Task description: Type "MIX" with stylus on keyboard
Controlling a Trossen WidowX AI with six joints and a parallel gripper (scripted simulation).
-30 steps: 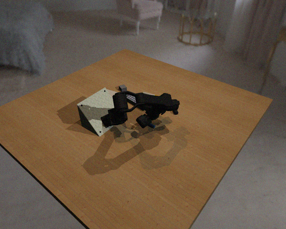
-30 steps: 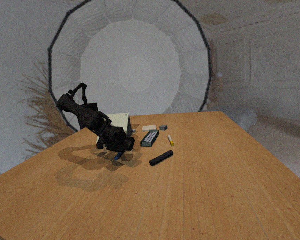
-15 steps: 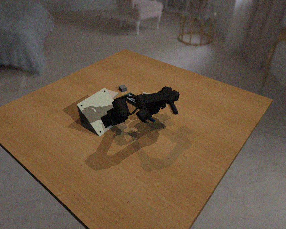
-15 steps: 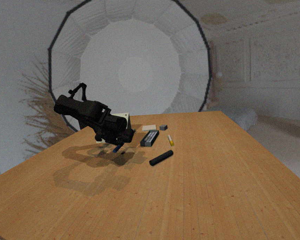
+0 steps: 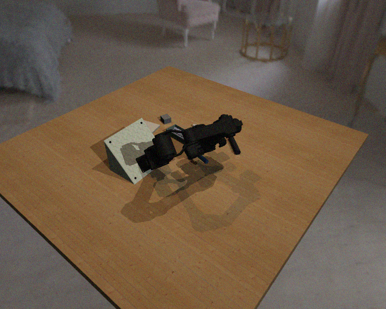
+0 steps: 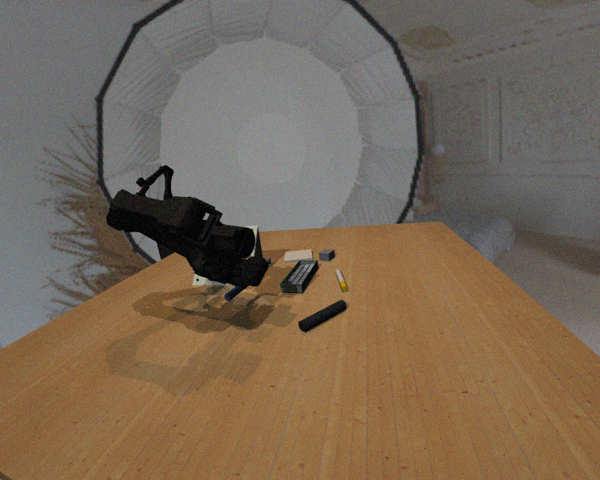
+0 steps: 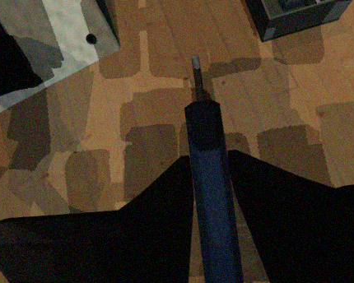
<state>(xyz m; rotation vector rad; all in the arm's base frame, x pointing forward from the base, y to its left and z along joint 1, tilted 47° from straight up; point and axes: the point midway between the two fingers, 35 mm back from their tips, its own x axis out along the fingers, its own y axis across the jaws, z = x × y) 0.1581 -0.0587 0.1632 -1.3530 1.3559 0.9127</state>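
The blue stylus is 1 cm to the left of my gripper tip. From my gripper tip the other things lie so: yellow marker: 23 cm ahead, 14 cm to the left, 5 cm below; then pale flat pad: 3 cm ahead, 37 cm to the left, 5 cm below; then grey cube: 15 cm ahead, 35 cm to the left, 4 cm below.
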